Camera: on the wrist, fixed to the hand. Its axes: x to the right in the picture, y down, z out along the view.
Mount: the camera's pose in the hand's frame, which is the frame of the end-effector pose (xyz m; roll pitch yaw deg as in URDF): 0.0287 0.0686 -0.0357 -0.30 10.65 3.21
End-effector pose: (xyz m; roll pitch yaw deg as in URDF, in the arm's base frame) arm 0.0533 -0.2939 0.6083 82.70 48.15 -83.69
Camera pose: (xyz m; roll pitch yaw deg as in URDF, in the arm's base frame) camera 0.1045 -0.3551 0.6293 93.55 45.25 -68.01
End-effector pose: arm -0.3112 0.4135 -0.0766 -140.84 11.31 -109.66
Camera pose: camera -0.3910 0.4154 -0.0976 -142.74 4.93 -118.87
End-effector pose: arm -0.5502 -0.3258 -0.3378 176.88 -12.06 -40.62
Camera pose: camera -0.5785 -0.3892 -0.2933 177.12 -22.86 -43.41
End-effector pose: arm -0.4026 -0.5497 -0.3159 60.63 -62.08 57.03
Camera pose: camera -0.4699 -0.5345 -0.2707 42.03 -57.89 77.75
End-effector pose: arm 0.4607 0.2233 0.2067 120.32 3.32 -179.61
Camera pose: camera 0.4275 0.2269 0.2821 119.62 -4.80 -172.01
